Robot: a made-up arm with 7 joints. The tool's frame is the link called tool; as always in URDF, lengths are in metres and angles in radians. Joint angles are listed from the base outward.
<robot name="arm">
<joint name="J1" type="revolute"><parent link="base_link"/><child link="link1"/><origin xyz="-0.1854 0.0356 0.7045" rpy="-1.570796 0 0"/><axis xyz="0 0 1"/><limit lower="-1.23" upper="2.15"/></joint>
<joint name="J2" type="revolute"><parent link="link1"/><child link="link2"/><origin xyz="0.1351 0.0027 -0.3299" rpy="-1.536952 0.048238 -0.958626"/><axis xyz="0 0 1"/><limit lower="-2.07" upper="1.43"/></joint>
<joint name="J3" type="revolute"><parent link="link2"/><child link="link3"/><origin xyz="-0.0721 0.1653 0.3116" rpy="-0.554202 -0.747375 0.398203"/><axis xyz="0 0 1"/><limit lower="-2.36" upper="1.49"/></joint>
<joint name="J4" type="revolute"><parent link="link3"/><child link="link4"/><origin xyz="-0.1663 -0.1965 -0.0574" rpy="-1.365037 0.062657 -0.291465"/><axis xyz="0 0 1"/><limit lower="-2.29" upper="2.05"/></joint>
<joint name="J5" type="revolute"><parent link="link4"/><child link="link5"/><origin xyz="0.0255 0.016 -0.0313" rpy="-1.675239 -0.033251 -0.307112"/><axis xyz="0 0 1"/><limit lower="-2.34" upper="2.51"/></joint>
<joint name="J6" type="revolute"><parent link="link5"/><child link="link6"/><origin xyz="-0.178 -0.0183 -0.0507" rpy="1.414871 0.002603 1.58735"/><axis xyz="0 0 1"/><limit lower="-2.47" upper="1.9"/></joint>
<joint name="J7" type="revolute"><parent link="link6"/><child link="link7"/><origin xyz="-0.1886 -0.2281 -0.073" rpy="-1.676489 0.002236 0.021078"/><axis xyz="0 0 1"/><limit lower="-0.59" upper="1.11"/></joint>
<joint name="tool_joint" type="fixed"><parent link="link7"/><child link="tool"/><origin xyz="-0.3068 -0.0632 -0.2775" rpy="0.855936 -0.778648 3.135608"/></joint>
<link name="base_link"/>
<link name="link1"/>
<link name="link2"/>
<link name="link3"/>
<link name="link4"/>
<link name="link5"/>
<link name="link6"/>
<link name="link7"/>
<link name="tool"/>
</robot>
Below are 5 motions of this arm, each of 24 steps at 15 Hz.
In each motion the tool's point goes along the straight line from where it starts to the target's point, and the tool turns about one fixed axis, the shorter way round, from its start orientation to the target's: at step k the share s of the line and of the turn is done. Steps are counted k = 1, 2, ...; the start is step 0. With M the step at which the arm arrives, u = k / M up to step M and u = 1 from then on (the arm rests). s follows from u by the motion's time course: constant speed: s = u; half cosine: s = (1 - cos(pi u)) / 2; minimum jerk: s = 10 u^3 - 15 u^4 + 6 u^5.
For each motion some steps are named. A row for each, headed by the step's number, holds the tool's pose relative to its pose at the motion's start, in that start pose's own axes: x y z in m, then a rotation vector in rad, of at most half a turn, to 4 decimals.
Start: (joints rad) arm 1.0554 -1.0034 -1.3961 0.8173 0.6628 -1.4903 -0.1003
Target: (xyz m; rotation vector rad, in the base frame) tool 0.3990 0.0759 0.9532 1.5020 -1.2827 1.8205
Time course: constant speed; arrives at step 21
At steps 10, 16, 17, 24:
10: 0.1763 0.1810 -0.2023 0.2134 0.2589 0.4524
16: 0.2821 0.2896 -0.3237 0.3415 0.4142 0.7238
17: 0.2998 0.3077 -0.3439 0.3629 0.4401 0.7690
24: 0.3703 0.3802 -0.4248 0.4482 0.5437 0.9500

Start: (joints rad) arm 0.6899 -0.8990 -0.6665 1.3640 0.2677 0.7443 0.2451
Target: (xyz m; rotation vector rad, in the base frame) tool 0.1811 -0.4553 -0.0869 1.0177 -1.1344 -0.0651
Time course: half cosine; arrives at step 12
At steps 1, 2, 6, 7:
1: 0.0060 0.0013 0.0046 -0.0074 -0.0146 0.0118
2: 0.0235 0.0050 0.0182 -0.0290 -0.0575 0.0463
6: 0.1752 0.0372 0.1357 -0.2161 -0.4292 0.3456
7: 0.2205 0.0469 0.1708 -0.2720 -0.5403 0.4351

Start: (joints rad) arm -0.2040 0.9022 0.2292 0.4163 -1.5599 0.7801 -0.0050
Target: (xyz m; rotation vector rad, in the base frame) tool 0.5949 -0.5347 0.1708 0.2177 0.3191 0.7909
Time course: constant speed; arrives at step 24
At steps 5, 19, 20, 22, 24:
5: -0.1181 0.0896 -0.0284 0.0174 -0.0696 -0.2823
19: -0.4488 0.3404 -0.1078 0.0661 -0.2644 -1.0729
20: -0.4724 0.3584 -0.1134 0.0696 -0.2783 -1.1294
22: -0.5196 0.3942 -0.1248 0.0765 -0.3061 -1.2423
24: -0.5669 0.4300 -0.1361 0.0835 -0.3339 -1.3552

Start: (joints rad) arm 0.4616 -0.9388 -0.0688 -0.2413 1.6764 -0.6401 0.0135
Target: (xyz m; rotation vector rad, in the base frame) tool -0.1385 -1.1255 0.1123 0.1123 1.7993 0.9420
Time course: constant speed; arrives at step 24
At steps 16, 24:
16: -0.4850 0.2264 0.3752 0.3084 1.0952 -0.3159
24: -0.7275 0.3396 0.5628 0.4626 1.6428 -0.4739

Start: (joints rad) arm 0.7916 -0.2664 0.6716 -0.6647 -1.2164 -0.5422 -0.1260
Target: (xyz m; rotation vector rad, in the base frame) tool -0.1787 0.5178 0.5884 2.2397 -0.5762 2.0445
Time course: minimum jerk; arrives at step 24
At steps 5, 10, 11, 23, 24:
5: 0.0109 -0.0059 0.0323 -0.0586 0.0792 0.0116
10: 0.0583 -0.0315 0.1734 -0.3148 0.4256 0.0622
11: 0.0710 -0.0384 0.2112 -0.3835 0.5184 0.0757
23: 0.1681 -0.0909 0.4998 -0.9076 1.2269 0.1792
24: 0.1683 -0.0910 0.5002 -0.9082 1.2277 0.1794

